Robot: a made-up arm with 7 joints. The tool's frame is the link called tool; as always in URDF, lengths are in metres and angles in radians.
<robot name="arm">
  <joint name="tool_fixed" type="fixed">
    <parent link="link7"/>
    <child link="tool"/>
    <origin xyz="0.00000 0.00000 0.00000"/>
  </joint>
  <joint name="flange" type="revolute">
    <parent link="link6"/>
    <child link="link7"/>
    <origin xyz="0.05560 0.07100 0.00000" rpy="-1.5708 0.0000 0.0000"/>
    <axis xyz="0 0 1"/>
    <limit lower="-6.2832" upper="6.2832" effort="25" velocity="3"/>
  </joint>
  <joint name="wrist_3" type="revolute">
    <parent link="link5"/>
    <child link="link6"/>
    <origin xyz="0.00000 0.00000 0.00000" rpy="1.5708 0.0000 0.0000"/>
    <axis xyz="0 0 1"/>
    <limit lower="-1.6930" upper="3.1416" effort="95" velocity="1.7"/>
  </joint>
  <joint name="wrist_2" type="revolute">
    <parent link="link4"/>
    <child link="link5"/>
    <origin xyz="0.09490 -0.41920 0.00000" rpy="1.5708 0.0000 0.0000"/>
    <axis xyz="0 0 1"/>
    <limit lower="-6.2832" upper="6.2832" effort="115" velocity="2"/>
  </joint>
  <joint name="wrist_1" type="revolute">
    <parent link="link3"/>
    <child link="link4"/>
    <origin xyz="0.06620 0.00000 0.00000" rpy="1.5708 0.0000 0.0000"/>
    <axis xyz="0 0 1"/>
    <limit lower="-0.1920" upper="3.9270" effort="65" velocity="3.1"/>
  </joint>
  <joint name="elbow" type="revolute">
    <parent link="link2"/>
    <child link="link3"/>
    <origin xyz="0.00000 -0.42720 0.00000" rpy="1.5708 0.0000 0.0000"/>
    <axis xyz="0 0 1"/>
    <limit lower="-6.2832" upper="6.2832" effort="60" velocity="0.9"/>
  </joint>
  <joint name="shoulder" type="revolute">
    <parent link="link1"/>
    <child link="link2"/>
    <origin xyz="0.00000 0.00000 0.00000" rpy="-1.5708 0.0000 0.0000"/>
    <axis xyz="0 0 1"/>
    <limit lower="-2.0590" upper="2.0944" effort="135" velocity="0.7"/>
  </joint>
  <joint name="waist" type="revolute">
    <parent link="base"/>
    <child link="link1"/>
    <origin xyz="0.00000 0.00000 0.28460"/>
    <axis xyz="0 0 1"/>
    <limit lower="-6.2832" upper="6.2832" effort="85" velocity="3.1"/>
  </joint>
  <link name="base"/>
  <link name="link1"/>
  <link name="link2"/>
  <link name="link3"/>
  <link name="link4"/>
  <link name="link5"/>
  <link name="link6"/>
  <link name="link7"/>
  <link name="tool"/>
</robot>
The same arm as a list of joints. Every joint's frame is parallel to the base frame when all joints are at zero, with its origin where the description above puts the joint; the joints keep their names.
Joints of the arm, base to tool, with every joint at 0 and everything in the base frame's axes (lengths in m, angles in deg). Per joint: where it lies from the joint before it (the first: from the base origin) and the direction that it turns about. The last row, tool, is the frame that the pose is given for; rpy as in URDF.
waist: axis +z offset 0 0 0.2846
shoulder: axis +y offset 0 0 0
elbow: axis +z offset 0 0 0.4272
wrist_1: axis -y offset 0.0662 0 0
wrist_2: axis -z offset 0.0949 0 -0.4192
wrist_3: axis +y offset 0 0 0
flange: axis -z offset 0.0556 0 -0.071
tool: offset 0 0 0 rpy -180 0 0
Joint limits (deg, base to tool): -360..360 -117.97..120 -360..360 -11..225 -360..360 -97..180 -360..360

